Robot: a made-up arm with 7 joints. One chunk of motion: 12 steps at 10 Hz.
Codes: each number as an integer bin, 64 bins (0 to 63) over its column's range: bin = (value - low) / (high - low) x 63, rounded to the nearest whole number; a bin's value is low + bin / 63 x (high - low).
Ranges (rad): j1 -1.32..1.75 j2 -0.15..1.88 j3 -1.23..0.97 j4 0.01..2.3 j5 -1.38..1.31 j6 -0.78..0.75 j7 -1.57..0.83
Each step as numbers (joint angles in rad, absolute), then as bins.
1 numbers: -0.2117 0.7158 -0.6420 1.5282 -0.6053 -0.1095 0.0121
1 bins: 23 27 17 42 18 28 42
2 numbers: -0.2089 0.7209 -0.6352 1.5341 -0.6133 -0.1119 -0.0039
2 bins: 23 27 17 42 18 28 41
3 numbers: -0.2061 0.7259 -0.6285 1.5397 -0.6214 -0.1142 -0.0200
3 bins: 23 27 17 42 18 27 41
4 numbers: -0.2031 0.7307 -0.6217 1.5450 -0.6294 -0.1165 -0.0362
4 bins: 23 27 17 42 18 27 40
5 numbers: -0.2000 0.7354 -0.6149 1.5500 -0.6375 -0.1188 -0.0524
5 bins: 23 27 18 42 17 27 40
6 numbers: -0.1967 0.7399 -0.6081 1.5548 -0.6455 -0.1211 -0.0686
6 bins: 23 28 18 42 17 27 39
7 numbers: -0.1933 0.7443 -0.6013 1.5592 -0.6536 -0.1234 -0.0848
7 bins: 23 28 18 43 17 27 39
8 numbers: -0.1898 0.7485 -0.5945 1.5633 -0.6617 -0.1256 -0.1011
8 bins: 23 28 18 43 17 27 39
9 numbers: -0.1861 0.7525 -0.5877 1.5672 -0.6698 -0.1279 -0.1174
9 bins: 23 28 18 43 17 27 38
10 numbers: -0.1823 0.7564 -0.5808 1.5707 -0.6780 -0.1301 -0.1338
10 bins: 23 28 19 43 16 27 38
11 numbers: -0.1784 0.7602 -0.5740 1.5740 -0.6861 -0.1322 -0.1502
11 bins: 23 28 19 43 16 27 37
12 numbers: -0.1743 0.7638 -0.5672 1.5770 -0.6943 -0.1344 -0.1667
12 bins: 24 28 19 43 16 27 37
